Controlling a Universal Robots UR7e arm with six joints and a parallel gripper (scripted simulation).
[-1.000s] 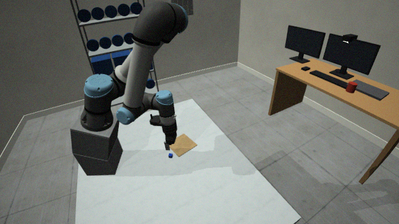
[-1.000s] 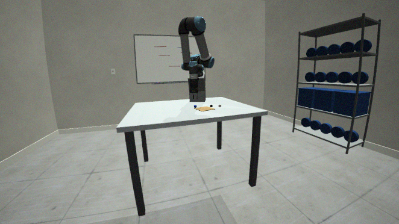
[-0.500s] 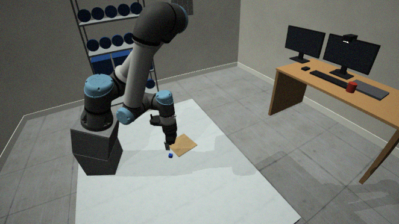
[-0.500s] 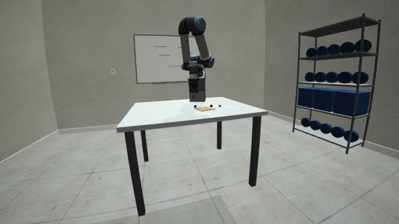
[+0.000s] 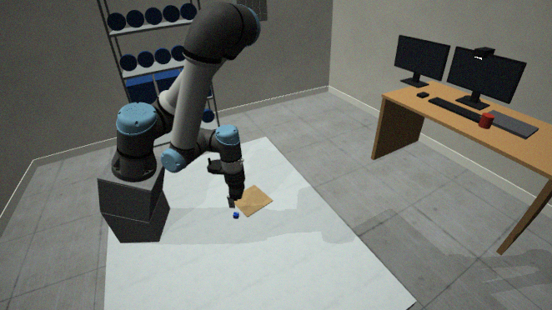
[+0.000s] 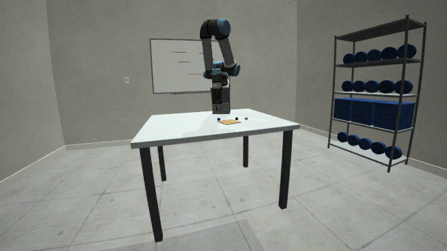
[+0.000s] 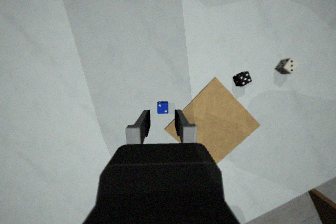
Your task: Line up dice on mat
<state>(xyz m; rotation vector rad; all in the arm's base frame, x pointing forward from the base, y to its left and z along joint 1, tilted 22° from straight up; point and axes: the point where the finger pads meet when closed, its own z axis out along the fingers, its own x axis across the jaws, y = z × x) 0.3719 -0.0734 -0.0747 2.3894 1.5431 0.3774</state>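
Now: hand 90 mm above the blue die. From my hand the other things lie so: tan mat 100 mm below, 80 mm ahead, 70 mm to the left; then black die 150 mm to the left, 90 mm below, 20 mm ahead; then white die 230 mm to the left, 90 mm below, 30 mm ahead.
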